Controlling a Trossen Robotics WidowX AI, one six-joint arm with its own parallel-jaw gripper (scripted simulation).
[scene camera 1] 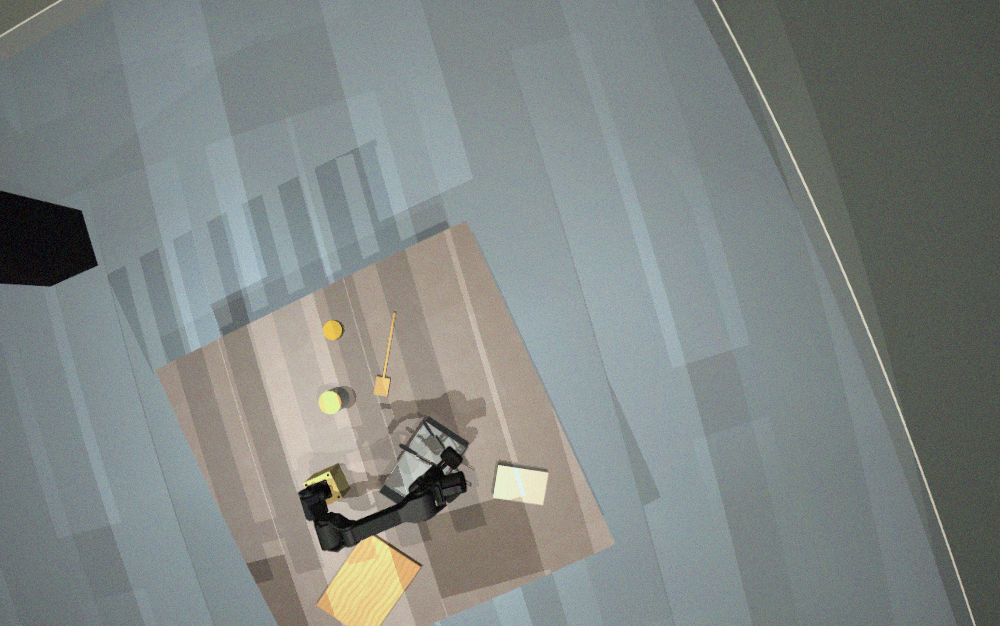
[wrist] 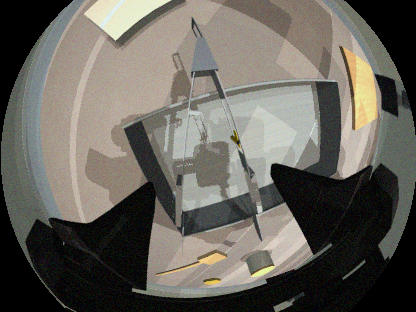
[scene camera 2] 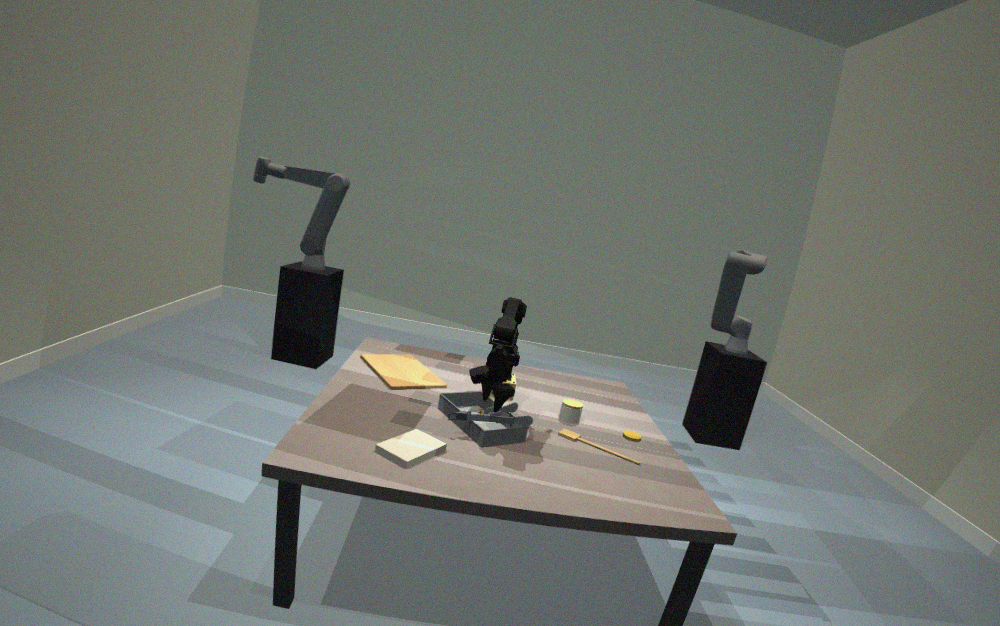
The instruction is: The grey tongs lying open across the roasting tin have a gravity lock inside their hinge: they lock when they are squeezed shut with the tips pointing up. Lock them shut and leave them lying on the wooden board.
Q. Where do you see a flat block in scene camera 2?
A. At 415, 447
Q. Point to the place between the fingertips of the gripper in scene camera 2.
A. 490, 406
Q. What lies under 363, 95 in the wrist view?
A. A wooden board.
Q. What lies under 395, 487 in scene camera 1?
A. A roasting tin.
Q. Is the gripper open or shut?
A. Open.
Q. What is the gripper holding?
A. Nothing.
